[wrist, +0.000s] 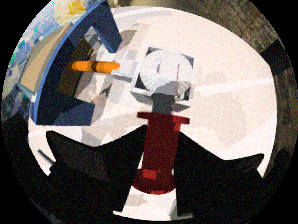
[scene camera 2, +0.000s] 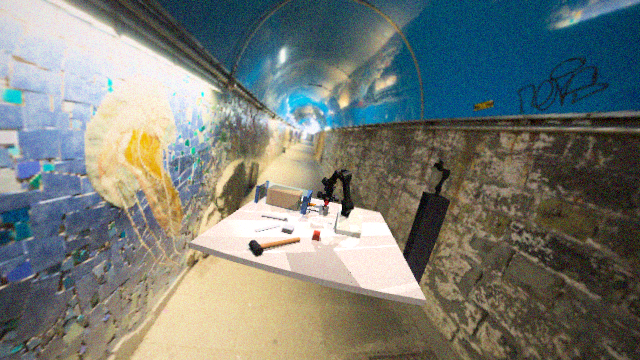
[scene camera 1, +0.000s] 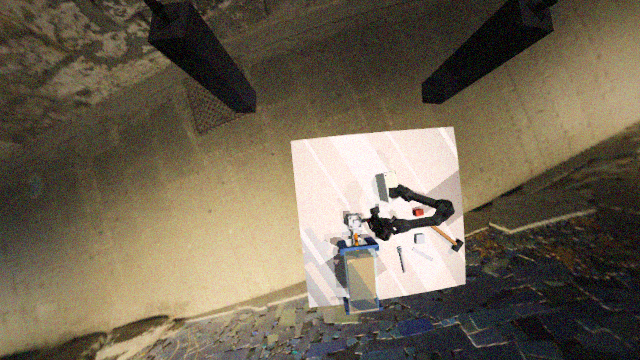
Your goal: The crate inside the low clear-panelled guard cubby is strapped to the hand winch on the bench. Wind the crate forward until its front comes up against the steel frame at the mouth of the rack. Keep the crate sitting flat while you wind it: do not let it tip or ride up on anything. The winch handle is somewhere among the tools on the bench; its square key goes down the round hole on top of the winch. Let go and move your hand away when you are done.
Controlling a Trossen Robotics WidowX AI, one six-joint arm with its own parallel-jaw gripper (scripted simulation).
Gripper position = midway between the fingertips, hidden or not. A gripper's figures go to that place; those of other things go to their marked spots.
Scene:
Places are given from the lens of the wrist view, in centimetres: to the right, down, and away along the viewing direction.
my gripper [wrist: 159, 131]: 1, 2, 10
clear-panelled cubby [wrist: 32, 74]: -23, -7, 8

